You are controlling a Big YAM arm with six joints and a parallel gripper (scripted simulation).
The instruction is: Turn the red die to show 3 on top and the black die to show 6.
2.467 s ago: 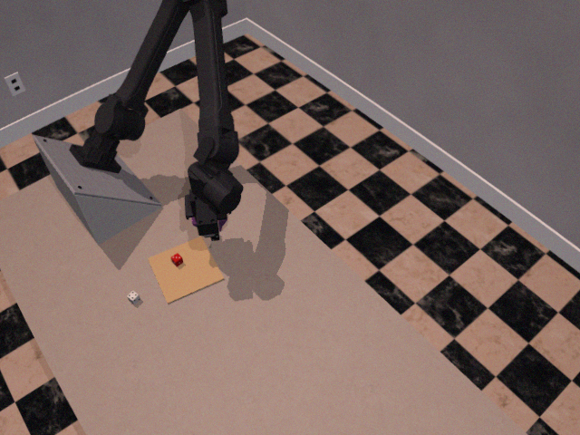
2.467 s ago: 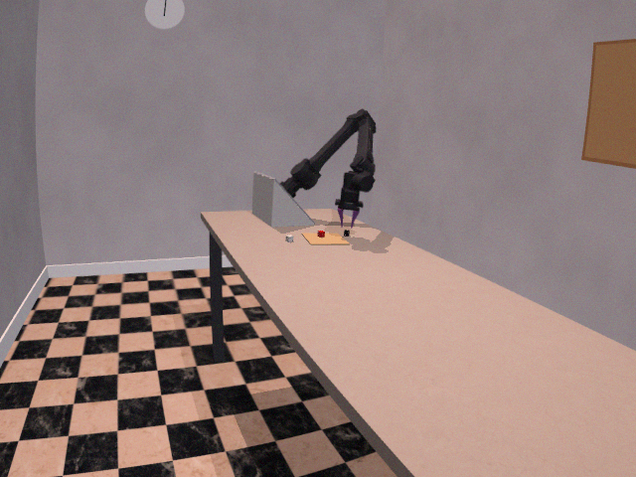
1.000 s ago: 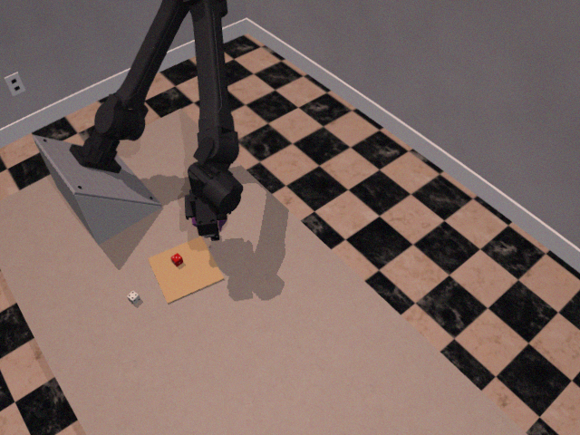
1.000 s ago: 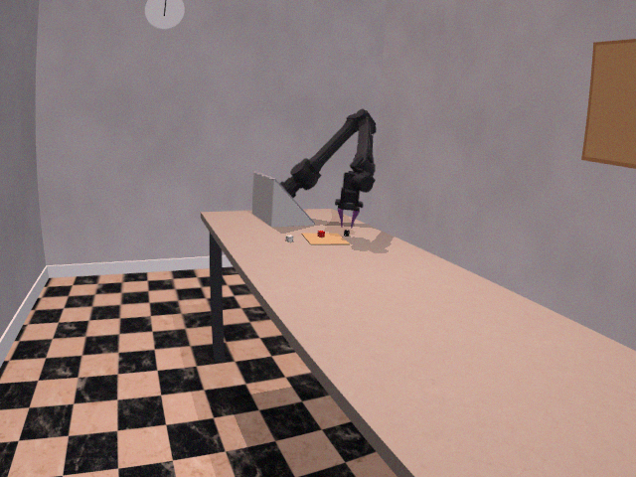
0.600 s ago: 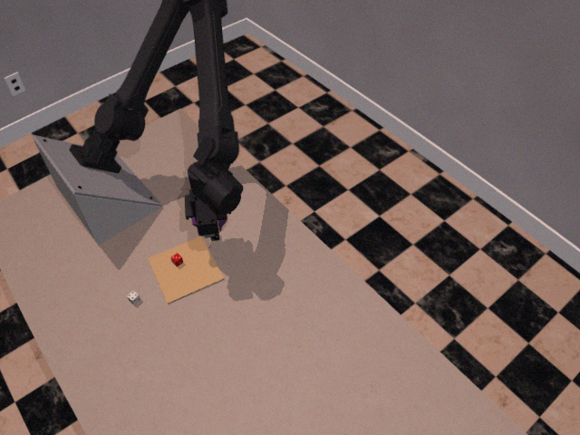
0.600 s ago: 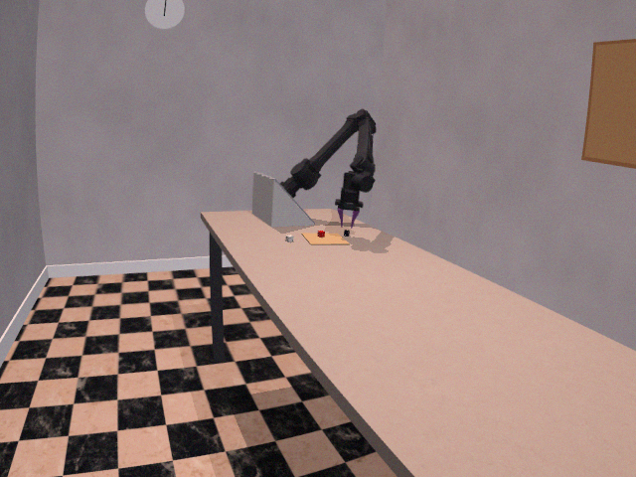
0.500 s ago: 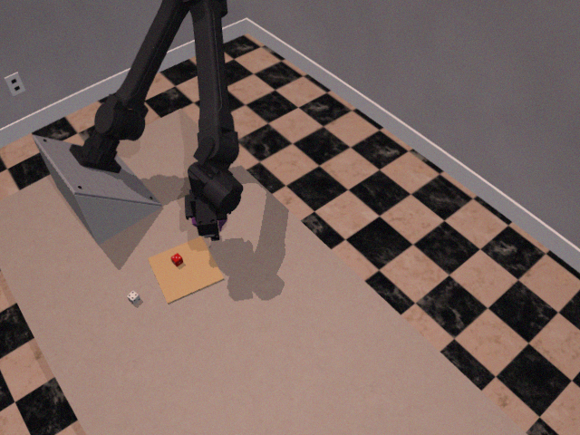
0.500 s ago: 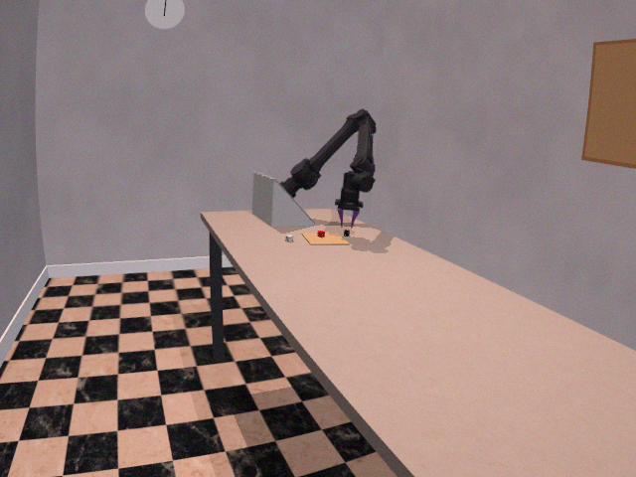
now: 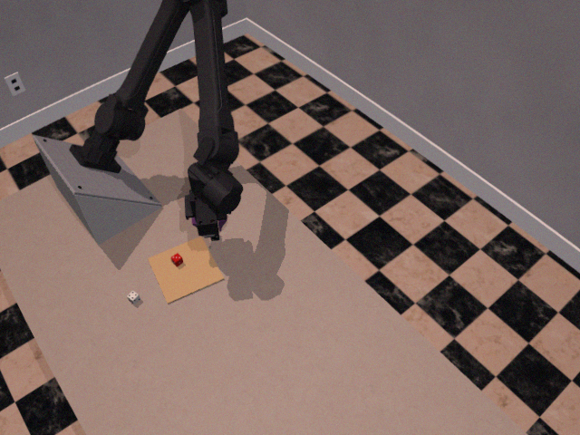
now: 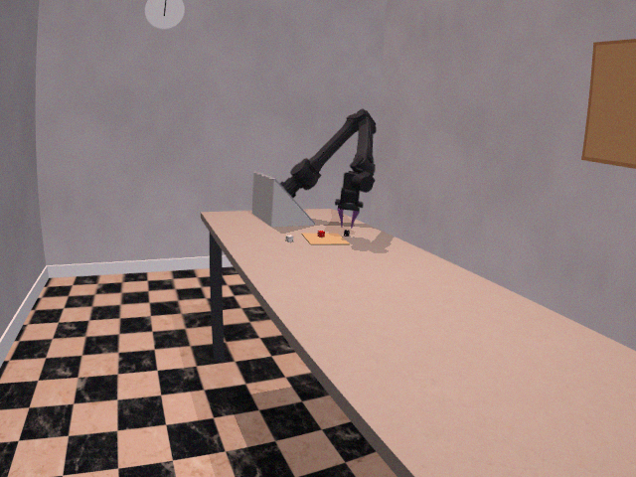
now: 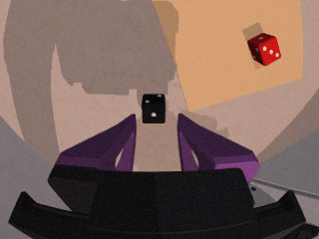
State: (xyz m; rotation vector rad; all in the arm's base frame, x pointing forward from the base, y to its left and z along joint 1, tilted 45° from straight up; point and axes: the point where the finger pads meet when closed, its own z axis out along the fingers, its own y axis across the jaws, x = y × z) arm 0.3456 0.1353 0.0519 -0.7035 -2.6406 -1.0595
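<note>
My hand is 3 cm above the black die. From my hand the other things lie so: orange mat (3 cm ahead, 10 cm to the right, 4 cm below); then white die (3 cm ahead, 24 cm to the right, 3 cm below); then red die (1 cm ahead, 11 cm to the right, 3 cm below).
</note>
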